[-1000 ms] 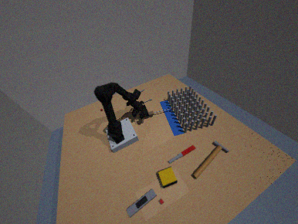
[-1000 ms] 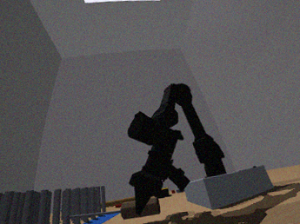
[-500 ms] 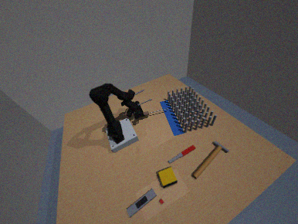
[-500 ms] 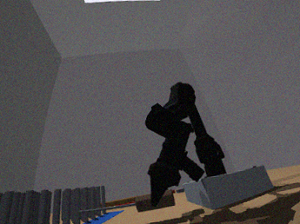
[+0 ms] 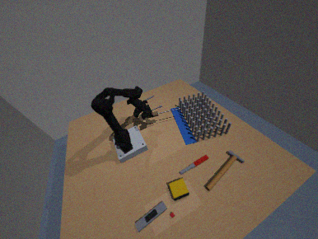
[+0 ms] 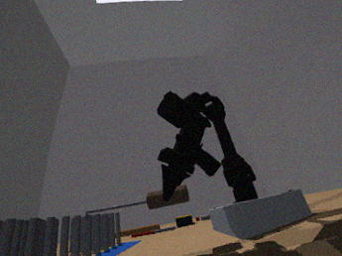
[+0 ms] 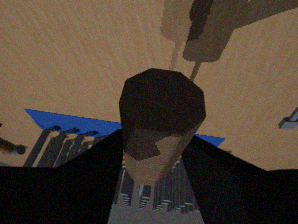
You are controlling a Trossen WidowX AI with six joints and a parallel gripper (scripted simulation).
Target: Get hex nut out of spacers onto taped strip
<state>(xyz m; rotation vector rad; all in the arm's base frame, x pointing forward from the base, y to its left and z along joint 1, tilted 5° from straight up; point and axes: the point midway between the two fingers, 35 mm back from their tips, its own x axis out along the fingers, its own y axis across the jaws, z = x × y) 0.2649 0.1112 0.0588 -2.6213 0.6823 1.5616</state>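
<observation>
Now: the hook tool 10 cm ahead of my gripper tip and 4 cm to the right of it. Also, from my gripper tip: yellow block (16 cm behind, 48 cm to the right, 9 cm below); then red-and-grey screwdriver (43 cm to the right, 10 cm below); then blue taped strip (18 cm ahead, 13 cm to the right, 11 cm below).
</observation>
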